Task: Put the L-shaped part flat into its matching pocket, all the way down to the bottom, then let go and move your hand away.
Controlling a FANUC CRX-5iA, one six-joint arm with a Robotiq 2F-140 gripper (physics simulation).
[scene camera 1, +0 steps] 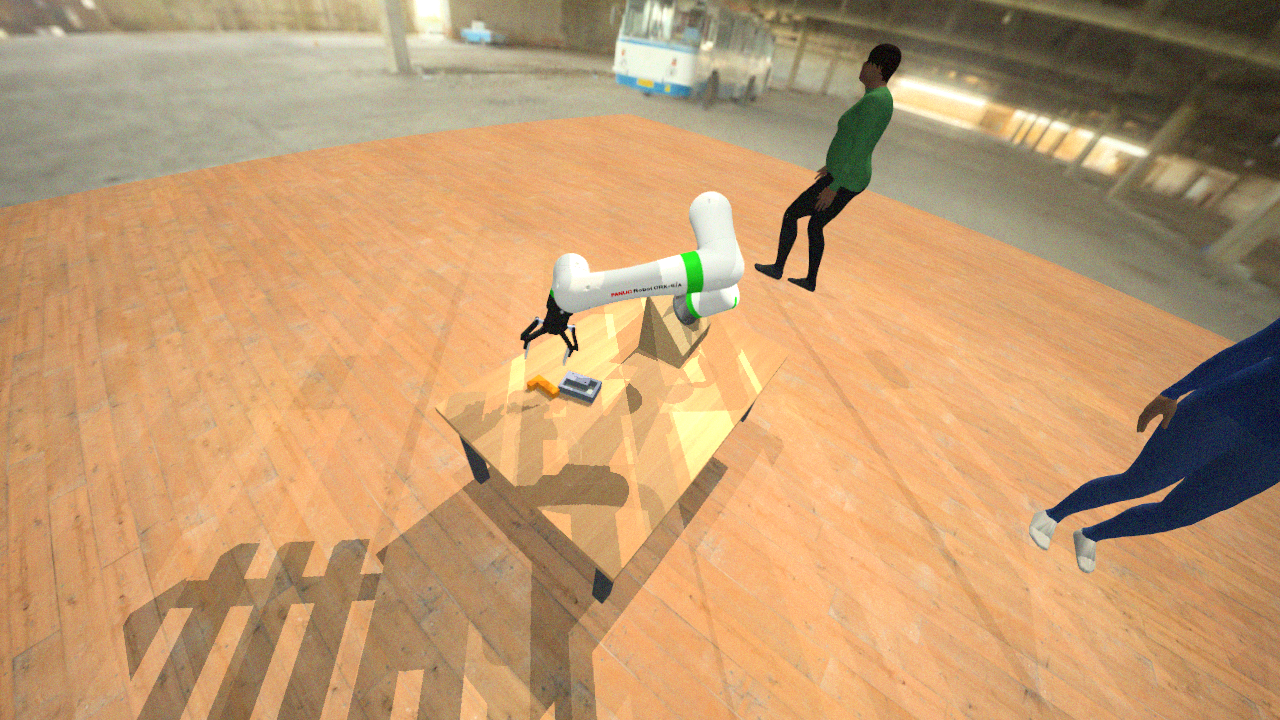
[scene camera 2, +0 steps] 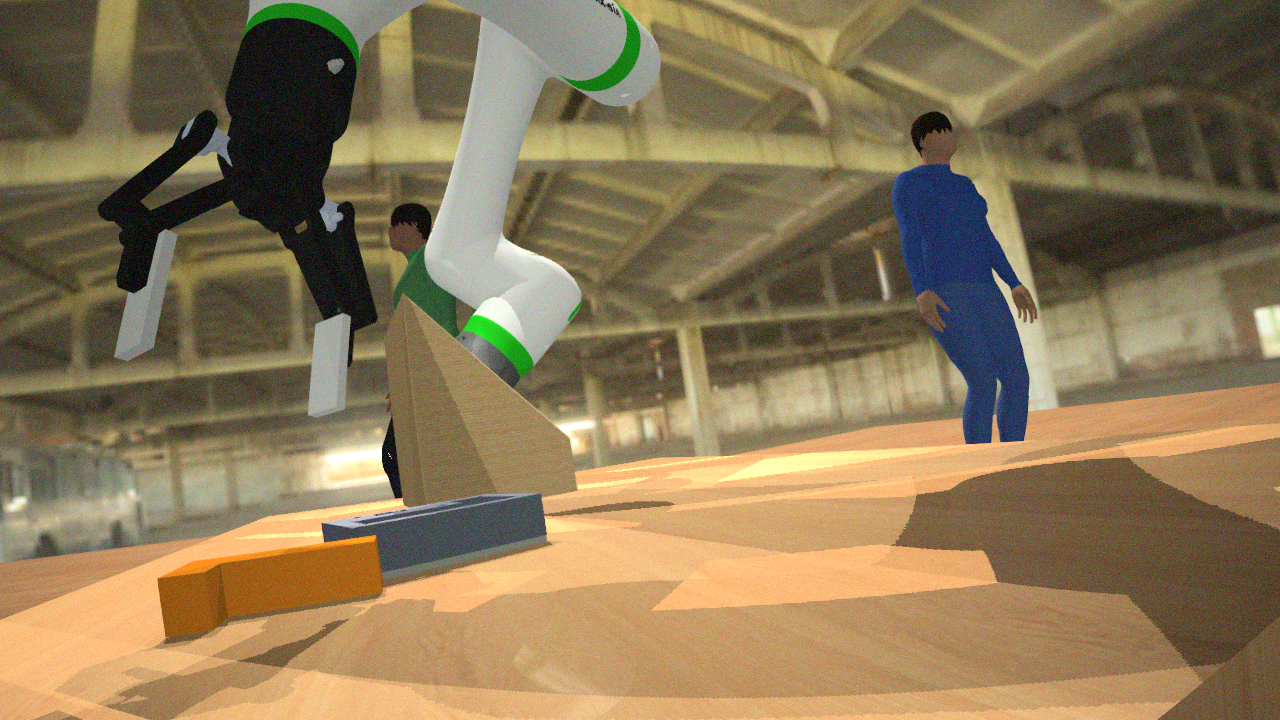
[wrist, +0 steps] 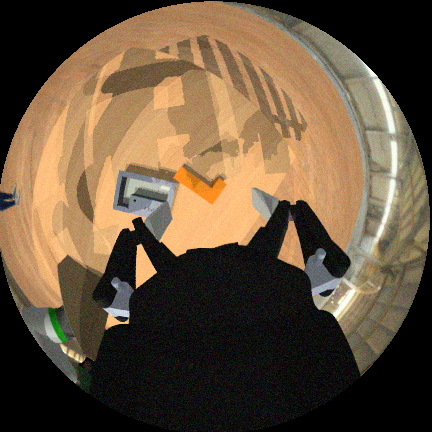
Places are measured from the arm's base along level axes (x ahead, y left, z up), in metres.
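Pixels of known places: gripper, fingertip midpoint: (scene camera 1: pixel 544 360) (scene camera 2: pixel 240 386) (wrist: pixel 210 202); arm's base, origin of the base link: (scene camera 1: pixel 684 308) (scene camera 2: pixel 466 384).
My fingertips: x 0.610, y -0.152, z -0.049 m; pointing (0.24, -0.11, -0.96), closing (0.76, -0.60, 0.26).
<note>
For each thing: its top centre in the pictures, then the offset to it from my fingertips. Level surfaces: height alone.
- orange L-shaped part, middle of its top: (scene camera 2: pixel 276 555) (wrist: pixel 200 180) (scene camera 1: pixel 542 386) dx +0.028, dy +0.019, dz -0.101 m
- blue-grey block, middle of its top: (scene camera 2: pixel 429 507) (wrist: pixel 141 195) (scene camera 1: pixel 580 383) dx -0.081, dy +0.102, dz -0.094 m
- wooden table, its level: dz -0.130 m
The orange L-shaped part (scene camera 1: pixel 542 385) (scene camera 2: pixel 299 577) (wrist: pixel 196 187) lies flat on the table, outside the pocket. The end of its long arm is close to a corner of the blue-grey block (scene camera 1: pixel 580 386) (scene camera 2: pixel 447 532) (wrist: pixel 150 207); whether they touch is unclear. The block's recessed pocket faces up and holds no part; in the wrist view one finger covers a corner of the block. My gripper (scene camera 1: pixel 546 358) (scene camera 2: pixel 230 380) (wrist: pixel 210 202) is wide open and empty, hanging well above the part, with its fingers pointing down.
The wooden table (scene camera 1: pixel 662 447) carries a wedge-shaped wooden stand (scene camera 1: pixel 666 335) (scene camera 2: pixel 474 429) (wrist: pixel 82 300) at the arm's base, behind the block. A person in green (scene camera 1: pixel 866 134) (scene camera 2: pixel 425 277) stands beyond the arm. A person in blue (scene camera 1: pixel 1199 447) (scene camera 2: pixel 948 223) stands off to the side.
</note>
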